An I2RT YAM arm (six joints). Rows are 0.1 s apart.
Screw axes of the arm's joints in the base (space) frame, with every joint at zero. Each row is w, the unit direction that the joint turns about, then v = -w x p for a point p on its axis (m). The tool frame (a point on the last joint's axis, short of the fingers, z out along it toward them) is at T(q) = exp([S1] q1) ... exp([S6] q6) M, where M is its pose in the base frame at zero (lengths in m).
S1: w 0 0 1 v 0 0 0
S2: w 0 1 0 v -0.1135 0 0.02
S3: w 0 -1 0 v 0.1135 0 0.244
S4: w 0 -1 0 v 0.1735 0 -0.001
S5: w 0 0 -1 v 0 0.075 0
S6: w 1 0 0 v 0 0.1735 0
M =
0 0 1 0.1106
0 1 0 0
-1 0 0 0.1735
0 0 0 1
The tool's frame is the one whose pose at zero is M.
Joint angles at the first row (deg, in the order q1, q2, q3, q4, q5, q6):
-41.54 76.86 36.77 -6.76 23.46 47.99
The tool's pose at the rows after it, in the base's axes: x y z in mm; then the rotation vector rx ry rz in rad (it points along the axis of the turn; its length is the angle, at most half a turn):
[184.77, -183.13, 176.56, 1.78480, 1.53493, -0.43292]
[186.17, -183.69, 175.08, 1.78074, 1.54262, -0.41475]
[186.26, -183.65, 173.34, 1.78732, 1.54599, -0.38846]
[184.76, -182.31, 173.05, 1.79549, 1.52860, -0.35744]
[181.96, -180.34, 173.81, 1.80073, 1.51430, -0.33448]
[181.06, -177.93, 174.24, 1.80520, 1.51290, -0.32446]
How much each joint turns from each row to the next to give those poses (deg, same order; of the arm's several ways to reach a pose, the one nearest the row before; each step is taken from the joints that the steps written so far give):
-0.11 0.83 -0.30 0.59 -0.22 -0.20
0.00 0.48 0.00 0.54 -0.89 -0.07
-0.13 0.22 -0.15 0.13 -1.18 0.49
-0.13 -0.59 -0.62 0.44 -1.03 1.09
-0.20 -1.07 -0.70 0.04 -0.81 0.74
0.24 -0.64 -0.28 -0.52 -0.19 0.55

